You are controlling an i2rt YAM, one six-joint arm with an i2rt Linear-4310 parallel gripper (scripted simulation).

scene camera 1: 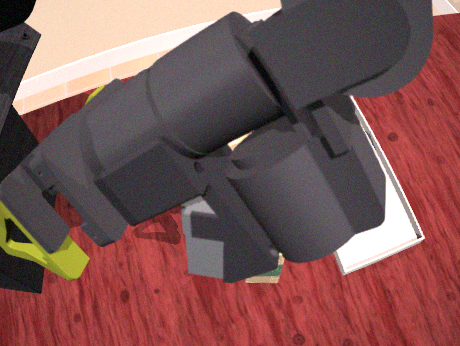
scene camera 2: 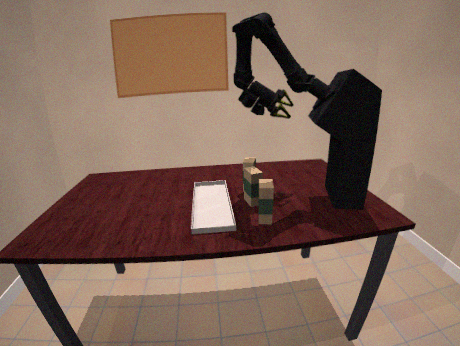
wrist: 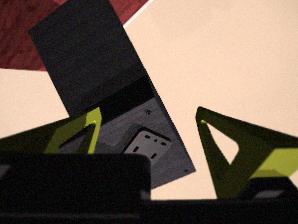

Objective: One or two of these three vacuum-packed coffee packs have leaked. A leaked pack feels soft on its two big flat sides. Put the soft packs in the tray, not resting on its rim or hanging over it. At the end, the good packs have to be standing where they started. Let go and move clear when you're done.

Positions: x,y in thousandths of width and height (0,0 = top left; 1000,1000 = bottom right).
white tray: scene camera 1 871,669; scene camera 2 460,588; not seen in the wrist view (out of frame)
